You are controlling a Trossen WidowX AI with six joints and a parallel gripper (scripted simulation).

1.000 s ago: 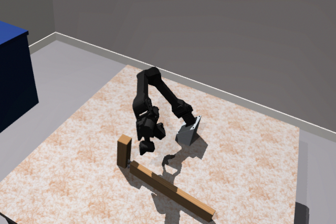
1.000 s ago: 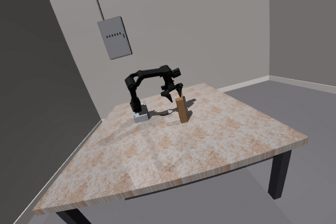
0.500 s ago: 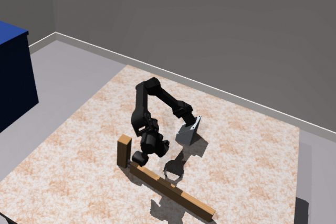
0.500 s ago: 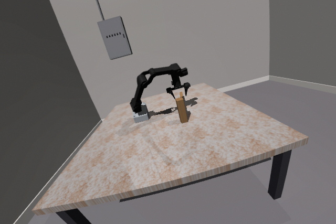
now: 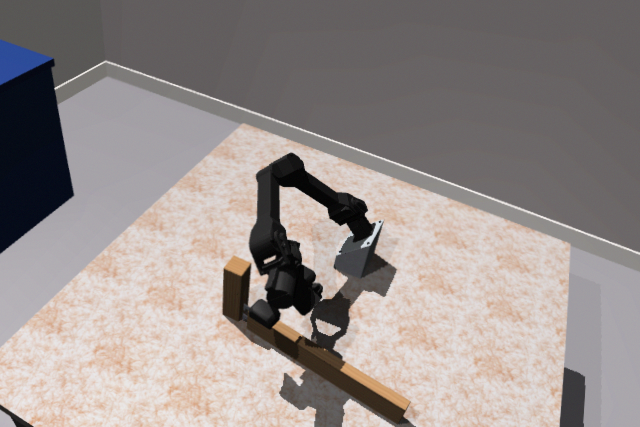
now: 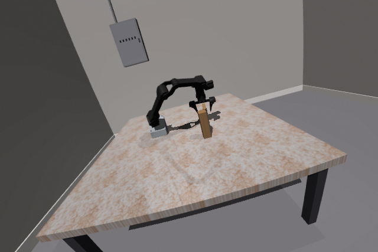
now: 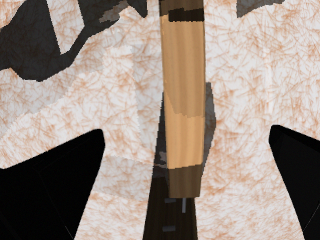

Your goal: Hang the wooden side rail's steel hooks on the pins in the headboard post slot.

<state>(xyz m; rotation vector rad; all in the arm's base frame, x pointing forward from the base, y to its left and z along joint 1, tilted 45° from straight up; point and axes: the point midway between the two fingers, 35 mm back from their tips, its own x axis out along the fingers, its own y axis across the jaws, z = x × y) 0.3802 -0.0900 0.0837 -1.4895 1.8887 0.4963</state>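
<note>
Right now my gripper tip is 50 mm past the headboard post, 130 mm to the left of it and 20 mm above it.
</note>
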